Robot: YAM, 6 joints.
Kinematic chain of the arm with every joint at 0, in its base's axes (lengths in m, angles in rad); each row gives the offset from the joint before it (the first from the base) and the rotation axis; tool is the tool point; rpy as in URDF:
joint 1: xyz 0 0 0.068 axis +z
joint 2: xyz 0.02 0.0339 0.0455 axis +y
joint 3: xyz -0.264 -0.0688 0 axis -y
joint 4: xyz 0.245 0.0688 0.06 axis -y
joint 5: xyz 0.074 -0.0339 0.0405 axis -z
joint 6: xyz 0.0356 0 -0.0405 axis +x
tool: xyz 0 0 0 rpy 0 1.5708 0
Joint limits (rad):
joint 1: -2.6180..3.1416
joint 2: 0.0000..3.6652
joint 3: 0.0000..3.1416
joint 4: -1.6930..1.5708
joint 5: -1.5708..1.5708
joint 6: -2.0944..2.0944
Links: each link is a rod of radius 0.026 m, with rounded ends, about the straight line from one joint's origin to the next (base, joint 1, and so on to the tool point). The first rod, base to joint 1, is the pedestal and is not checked.
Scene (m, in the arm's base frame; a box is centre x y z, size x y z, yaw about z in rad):
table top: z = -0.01
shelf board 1: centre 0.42 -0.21 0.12 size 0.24 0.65 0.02 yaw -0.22
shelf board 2: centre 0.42 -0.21 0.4 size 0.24 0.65 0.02 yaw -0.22
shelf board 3: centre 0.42 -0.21 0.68 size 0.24 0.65 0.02 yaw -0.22
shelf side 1: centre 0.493 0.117 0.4 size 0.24 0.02 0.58 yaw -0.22
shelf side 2: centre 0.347 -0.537 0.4 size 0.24 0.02 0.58 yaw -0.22
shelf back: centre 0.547 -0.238 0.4 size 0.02 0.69 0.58 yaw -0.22
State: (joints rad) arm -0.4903 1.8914 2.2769 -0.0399 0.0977 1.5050
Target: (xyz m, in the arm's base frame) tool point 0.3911 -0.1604 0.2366
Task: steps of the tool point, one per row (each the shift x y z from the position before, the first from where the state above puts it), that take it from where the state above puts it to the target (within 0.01 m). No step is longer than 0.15 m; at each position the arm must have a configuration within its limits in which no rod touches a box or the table.
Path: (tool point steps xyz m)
1: -0.0847 0.0112 0.0111
2: -0.0816 0.0260 -0.0111
3: 0.0316 -0.0068 -0.1069
4: 0.0012 0.0162 -0.1084
5: -0.0295 0.0327 -0.0969
6: 0.0632 -0.0203 0.0094
7: 0.0654 -0.0148 0.0000
8: 0.0649 -0.0082 -0.0094

